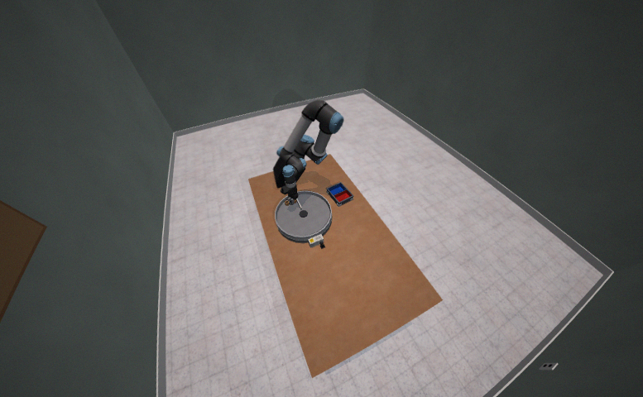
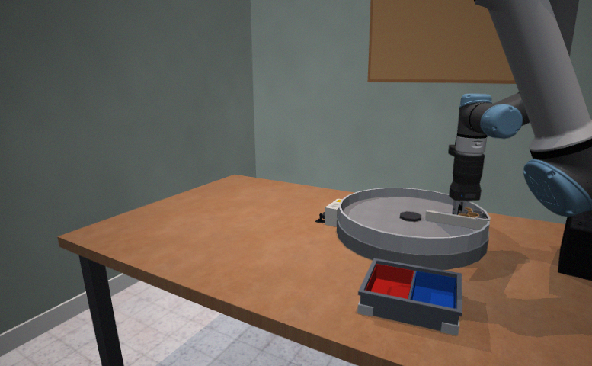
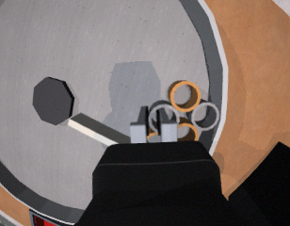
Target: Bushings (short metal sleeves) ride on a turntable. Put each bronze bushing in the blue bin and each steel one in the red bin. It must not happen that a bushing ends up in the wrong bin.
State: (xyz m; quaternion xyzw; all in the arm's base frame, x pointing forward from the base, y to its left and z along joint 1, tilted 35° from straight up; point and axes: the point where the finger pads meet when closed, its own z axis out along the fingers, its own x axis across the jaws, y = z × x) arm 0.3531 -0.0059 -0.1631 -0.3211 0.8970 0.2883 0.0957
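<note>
Right now the bin is 20 mm behind my hand, 400 mm to the left of it and 60 mm below it. The rest, counted from my hand: grey turntable 120 mm ahead, 60 mm to the left, 30 mm below.
</note>
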